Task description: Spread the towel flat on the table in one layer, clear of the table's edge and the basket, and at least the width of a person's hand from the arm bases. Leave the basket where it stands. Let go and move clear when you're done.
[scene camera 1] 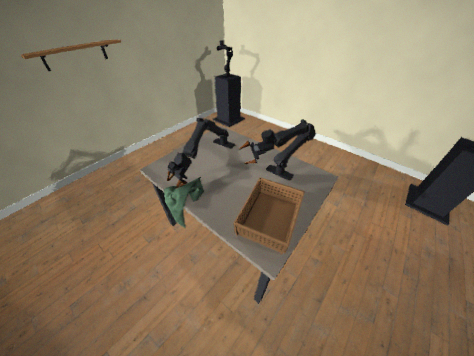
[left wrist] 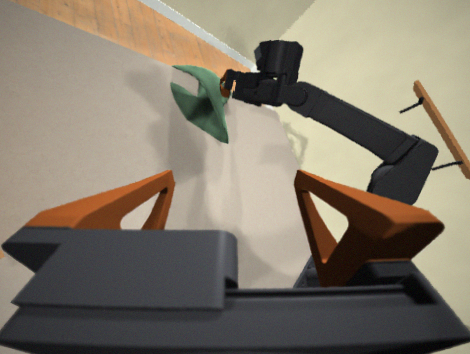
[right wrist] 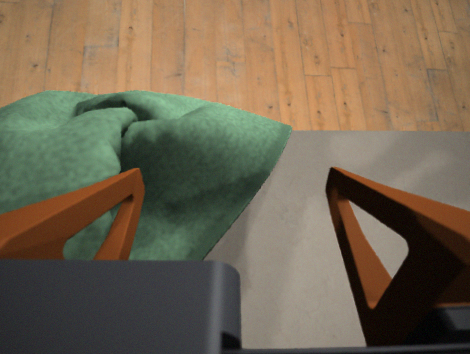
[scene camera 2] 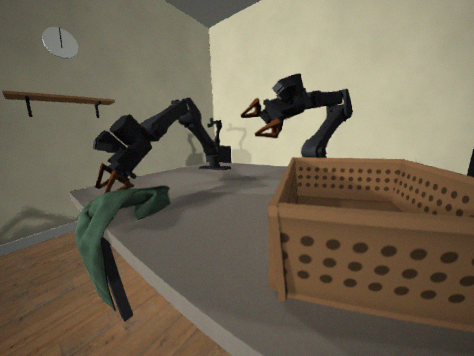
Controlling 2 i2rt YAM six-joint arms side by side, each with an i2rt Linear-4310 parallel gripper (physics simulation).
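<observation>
The green towel (scene camera 1: pixel 182 197) (scene camera 2: pixel 93 230) (left wrist: pixel 216 107) (right wrist: pixel 195 150) is bunched and folded over the front left edge of the table (scene camera 1: pixel 220 200) (scene camera 2: pixel 210 250) (right wrist: pixel 300 200); part lies on the top and a pointed part hangs below the edge. My right gripper (scene camera 1: pixel 174 182) (scene camera 2: pixel 102 189) (right wrist: pixel 235 178) is open above the towel near that edge; in the right wrist view one finger is over the cloth and the other over bare table. My left gripper (scene camera 1: pixel 243 155) (scene camera 2: pixel 249 125) (left wrist: pixel 234 176) is open and empty, raised over the table away from the towel. The towel's underside is hidden.
The brown basket (scene camera 1: pixel 262 238) (scene camera 2: pixel 350 223) stands upright on the table, right of the towel and apart from it. The right arm's base (scene camera 1: pixel 224 143) and the left arm's base (scene camera 1: pixel 280 172) are at the table's back side. A table leg (scene camera 2: pixel 117 285) shows behind the hanging cloth.
</observation>
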